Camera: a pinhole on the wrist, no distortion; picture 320 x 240 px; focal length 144.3 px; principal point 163.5 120.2 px. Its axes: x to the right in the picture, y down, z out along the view. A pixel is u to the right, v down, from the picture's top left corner.
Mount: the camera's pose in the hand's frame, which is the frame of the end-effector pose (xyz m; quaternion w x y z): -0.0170 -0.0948 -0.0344 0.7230 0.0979 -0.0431 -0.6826
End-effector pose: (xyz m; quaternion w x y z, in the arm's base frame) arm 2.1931 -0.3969 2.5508 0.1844 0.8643 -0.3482 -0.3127
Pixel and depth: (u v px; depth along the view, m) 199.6 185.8 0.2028
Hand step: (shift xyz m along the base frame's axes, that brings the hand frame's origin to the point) -0.0222 0.0642 -0.2312
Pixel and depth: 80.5 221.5 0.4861
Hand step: -0.3172 -0.3098 -0.3876
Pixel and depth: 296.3 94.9 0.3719
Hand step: -0.0405 0.3886 -0.4123
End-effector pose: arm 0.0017 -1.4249 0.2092 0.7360 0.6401 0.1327 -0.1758
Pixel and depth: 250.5 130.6 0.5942
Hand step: -0.2912 -0.5765 -0.3408
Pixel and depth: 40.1 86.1 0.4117
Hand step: -0.1128 -0.3245 0.3391
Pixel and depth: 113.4 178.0 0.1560
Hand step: -0.0166 -0.1398 -0.0301
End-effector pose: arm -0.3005 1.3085 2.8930 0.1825 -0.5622 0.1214 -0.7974
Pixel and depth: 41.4 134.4 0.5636
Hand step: 0.6115 -0.2528 -0.0326
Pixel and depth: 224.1 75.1 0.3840
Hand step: 0.3020 0.3536 0.0503
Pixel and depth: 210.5 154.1 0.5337
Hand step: 0.4193 0.2770 0.3016
